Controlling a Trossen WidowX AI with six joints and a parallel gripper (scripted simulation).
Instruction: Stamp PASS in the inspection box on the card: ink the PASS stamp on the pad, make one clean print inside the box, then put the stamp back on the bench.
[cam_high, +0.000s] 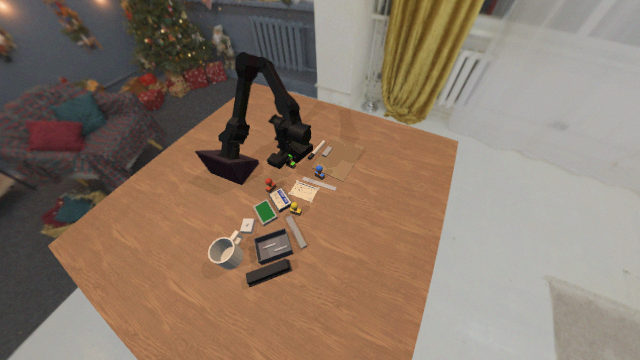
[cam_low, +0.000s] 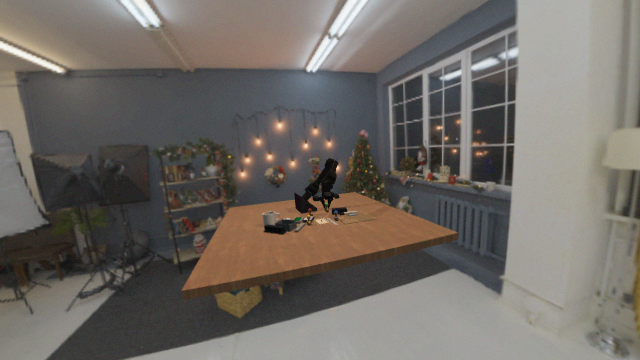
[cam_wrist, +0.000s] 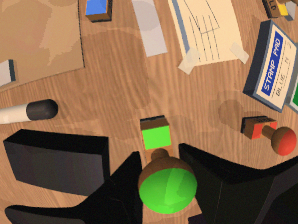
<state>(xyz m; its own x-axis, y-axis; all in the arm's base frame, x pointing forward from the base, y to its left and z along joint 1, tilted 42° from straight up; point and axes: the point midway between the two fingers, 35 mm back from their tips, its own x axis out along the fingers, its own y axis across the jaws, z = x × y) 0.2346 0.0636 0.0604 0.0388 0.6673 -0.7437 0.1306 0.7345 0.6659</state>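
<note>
My gripper tip is 22 cm to the left of the green ink pad and 5 cm above it. Round my gripper tip: red stamp: 4 cm behind, 12 cm to the right, 3 cm below; then green-knobbed PASS stamp: right at my gripper tip; then blue-knobbed stamp: 13 cm ahead, 1 cm to the left, 3 cm below.
</note>
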